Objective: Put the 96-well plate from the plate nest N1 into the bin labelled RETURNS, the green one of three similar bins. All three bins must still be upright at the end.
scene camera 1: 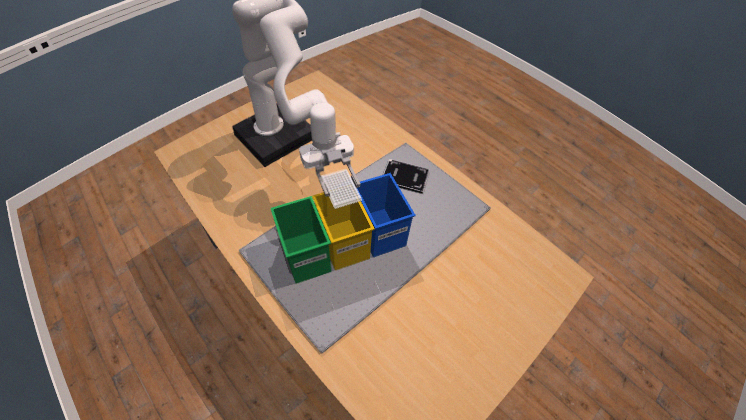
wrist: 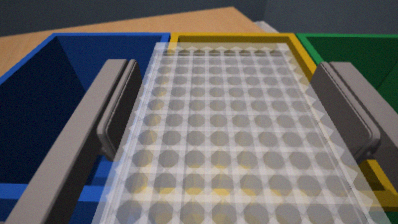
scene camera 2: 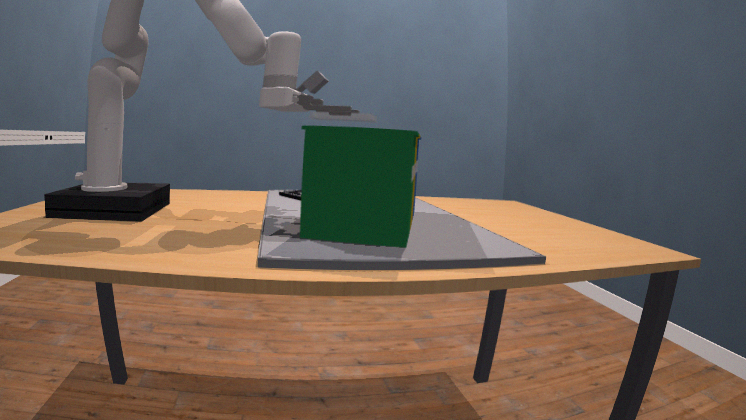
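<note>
I can see a clear 96-well plate (scene camera 1: 337, 185), and the wrist view gives me the clear 96-well plate (wrist: 215, 125) too. A blue bin (scene camera 1: 388, 210) is visible to me, and the wrist view also shows me the blue bin (wrist: 50, 81). There is a green bin (scene camera 2: 356, 182) as well. I also see a yellow bin (scene camera 1: 348, 227) and a black plate nest N1 (scene camera 1: 405, 175).
</note>
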